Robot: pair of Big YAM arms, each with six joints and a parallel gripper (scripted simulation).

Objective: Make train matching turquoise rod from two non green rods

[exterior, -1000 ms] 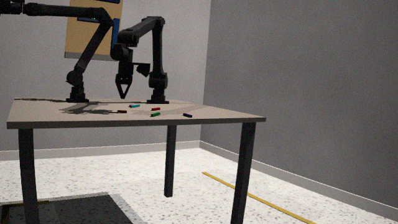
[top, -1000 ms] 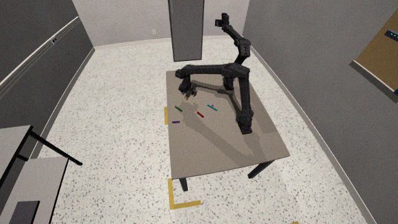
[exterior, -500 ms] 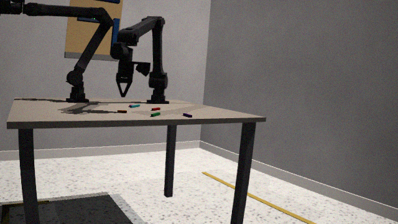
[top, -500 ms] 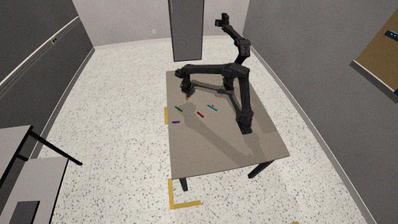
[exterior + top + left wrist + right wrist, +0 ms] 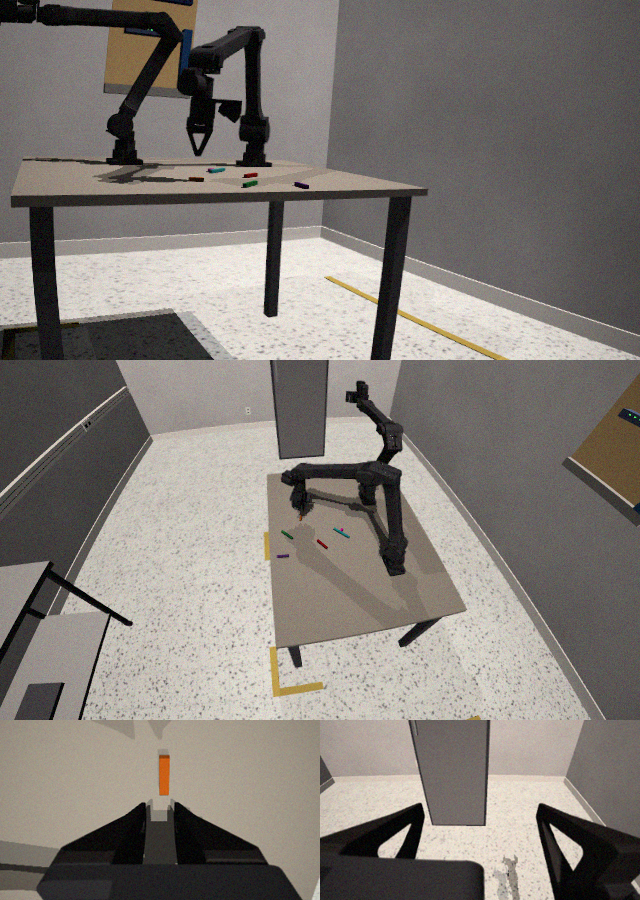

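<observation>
Right now the orange rod is 70 mm below my left hand. The rest, counted from my left hand: red rod: 200 mm to the left, 90 mm behind, 70 mm below; small magenta rod: 210 mm behind, 120 mm to the left, 70 mm below; green rod: 120 mm to the left, 90 mm ahead, 70 mm below.
</observation>
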